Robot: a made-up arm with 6 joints. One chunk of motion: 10 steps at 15 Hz.
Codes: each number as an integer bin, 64 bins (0 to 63) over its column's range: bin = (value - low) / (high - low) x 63, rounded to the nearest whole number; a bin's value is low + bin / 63 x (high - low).
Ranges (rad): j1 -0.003..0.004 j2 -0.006..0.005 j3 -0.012..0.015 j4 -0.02..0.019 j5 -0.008..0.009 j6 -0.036..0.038
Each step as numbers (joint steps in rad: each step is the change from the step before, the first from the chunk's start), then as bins.
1 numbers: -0.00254 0.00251 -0.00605 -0.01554 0.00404 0.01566
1 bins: 4 49 14 7 45 44
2 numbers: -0.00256 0.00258 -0.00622 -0.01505 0.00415 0.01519
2 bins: 4 49 13 8 45 44
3 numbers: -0.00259 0.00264 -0.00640 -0.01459 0.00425 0.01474
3 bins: 4 49 13 9 45 43
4 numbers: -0.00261 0.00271 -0.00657 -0.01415 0.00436 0.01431
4 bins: 4 50 13 9 46 43
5 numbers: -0.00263 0.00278 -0.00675 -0.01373 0.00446 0.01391
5 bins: 3 50 12 10 46 42
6 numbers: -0.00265 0.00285 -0.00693 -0.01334 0.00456 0.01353
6 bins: 3 51 12 11 47 42
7 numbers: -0.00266 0.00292 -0.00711 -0.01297 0.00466 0.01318
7 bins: 3 51 11 11 47 42
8 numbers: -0.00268 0.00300 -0.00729 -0.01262 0.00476 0.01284
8 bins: 3 52 11 12 47 42
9 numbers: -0.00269 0.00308 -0.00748 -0.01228 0.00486 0.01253
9 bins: 3 52 11 12 48 41
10 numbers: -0.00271 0.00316 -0.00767 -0.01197 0.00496 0.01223
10 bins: 3 52 10 13 48 41
